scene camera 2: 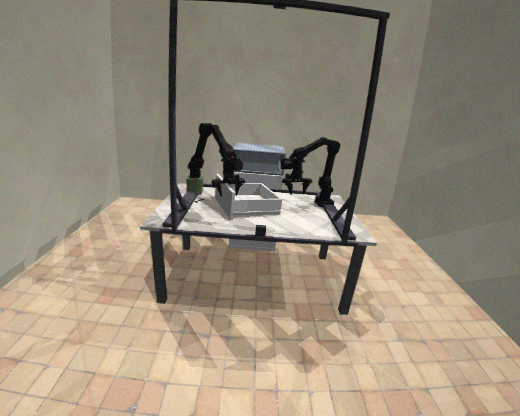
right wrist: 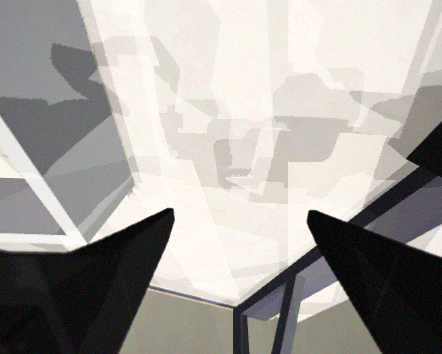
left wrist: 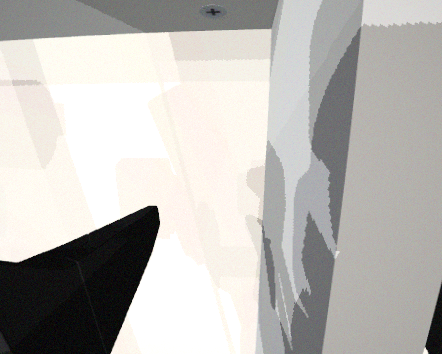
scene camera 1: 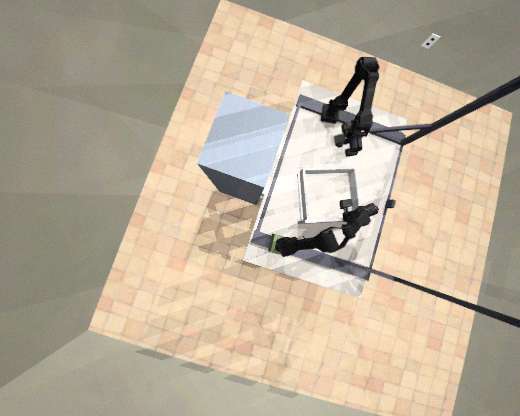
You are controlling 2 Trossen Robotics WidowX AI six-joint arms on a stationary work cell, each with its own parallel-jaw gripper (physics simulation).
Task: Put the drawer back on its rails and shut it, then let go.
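Frame: origin at the left arm's base, x down, y ahead, z right, level; millimetres.
Seen in the pictures: left gripper, fingertip midpoint: (left wrist: 254,213) (scene camera 1: 342,216); right gripper, fingertip midpoint: (scene camera 2: 297,194) (right wrist: 239,214) (scene camera 1: 346,145); left arm's base, origin of the base link: (scene camera 2: 195,177) (scene camera 1: 281,245); right arm's base, origin of the base link: (scene camera 2: 324,199) (scene camera 1: 331,111).
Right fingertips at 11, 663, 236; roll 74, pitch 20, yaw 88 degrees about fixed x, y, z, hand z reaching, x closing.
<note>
Offsets run from my right fingertips to a thing's top centre, as dx, dy, dz. Level surfaces: height alone.
The grey open-topped drawer (scene camera 1: 328,171) (scene camera 2: 258,206) stands on the table @[dx +97] (scene camera 1: 316,140) (scene camera 2: 308,223), out of the blue-grey cabinet @[-186, -211, -564] (scene camera 1: 243,140) (scene camera 2: 258,157) behind the table's far edge. My left gripper (scene camera 1: 357,207) (scene camera 2: 229,189) is open and low over one side wall of the drawer. In the left wrist view one finger (left wrist: 114,263) is inside the drawer next to that wall (left wrist: 300,175); the other finger is hidden behind it. My right gripper (scene camera 1: 346,146) (scene camera 2: 298,187) (right wrist: 239,214) is open and empty, hanging above bare table beside the drawer.
A black frame (scene camera 2: 172,124) rises around the table. A green block (scene camera 1: 276,243) (scene camera 2: 195,184) sits at the left arm's base. A small black block @[+40, -250, +388] (scene camera 2: 261,230) is fixed at the table's front edge. Tiled floor surrounds the table.
</note>
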